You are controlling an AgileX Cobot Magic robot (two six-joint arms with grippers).
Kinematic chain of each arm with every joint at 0, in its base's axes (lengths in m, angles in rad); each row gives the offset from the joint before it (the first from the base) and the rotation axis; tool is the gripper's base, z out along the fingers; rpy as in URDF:
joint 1: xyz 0 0 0.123 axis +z
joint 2: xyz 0 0 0 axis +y
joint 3: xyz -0.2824 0 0.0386 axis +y
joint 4: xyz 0.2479 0 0.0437 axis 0.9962 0 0.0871
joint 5: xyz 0 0 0 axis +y
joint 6: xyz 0.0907 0 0.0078 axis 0.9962 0 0.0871
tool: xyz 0 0 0 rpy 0 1.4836 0
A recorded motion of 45 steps. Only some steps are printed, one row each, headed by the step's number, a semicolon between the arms.
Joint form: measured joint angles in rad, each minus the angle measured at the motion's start. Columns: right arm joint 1, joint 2, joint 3, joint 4, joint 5, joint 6; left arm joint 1, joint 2, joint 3, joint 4, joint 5, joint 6.
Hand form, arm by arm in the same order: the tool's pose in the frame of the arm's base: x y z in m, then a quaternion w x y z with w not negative. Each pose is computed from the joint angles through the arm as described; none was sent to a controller.
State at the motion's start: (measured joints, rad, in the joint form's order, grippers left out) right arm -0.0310 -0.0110 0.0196 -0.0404 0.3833 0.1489; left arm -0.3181 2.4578 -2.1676 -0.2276 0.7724 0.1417
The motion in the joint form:
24: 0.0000 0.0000 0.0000 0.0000 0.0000 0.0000; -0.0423 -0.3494 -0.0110 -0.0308 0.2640 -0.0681
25: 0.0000 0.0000 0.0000 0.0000 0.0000 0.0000; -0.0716 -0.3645 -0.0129 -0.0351 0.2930 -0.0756
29: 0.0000 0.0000 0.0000 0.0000 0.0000 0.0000; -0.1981 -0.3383 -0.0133 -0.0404 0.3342 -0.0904
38: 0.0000 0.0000 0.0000 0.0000 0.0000 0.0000; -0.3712 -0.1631 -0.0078 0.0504 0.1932 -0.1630
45: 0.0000 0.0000 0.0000 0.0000 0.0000 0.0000; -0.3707 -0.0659 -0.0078 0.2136 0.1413 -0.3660
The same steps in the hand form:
24: 0.0522 -0.0030 0.1727 0.59147 0.06182 0.80376 0.01771; 0.4417 -0.1879 0.3392 0.31468 0.17729 0.91625 -0.17331
25: 0.0522 -0.0030 0.1727 0.59147 0.06182 0.80376 0.01771; 0.4308 -0.1993 0.3454 0.30539 0.19015 0.91537 -0.18074
29: 0.0522 -0.0030 0.1727 0.59147 0.06182 0.80376 0.01771; 0.4040 -0.2541 0.3310 0.26049 0.24437 0.91297 -0.19725
38: 0.0522 -0.0030 0.1727 0.59147 0.06182 0.80376 0.01771; 0.3902 -0.3387 0.2475 0.23472 0.28704 0.91175 -0.17672
45: 0.0522 -0.0030 0.1727 0.59147 0.06182 0.80376 0.01771; 0.4087 -0.3378 0.1979 0.23127 0.21958 0.94006 -0.12080

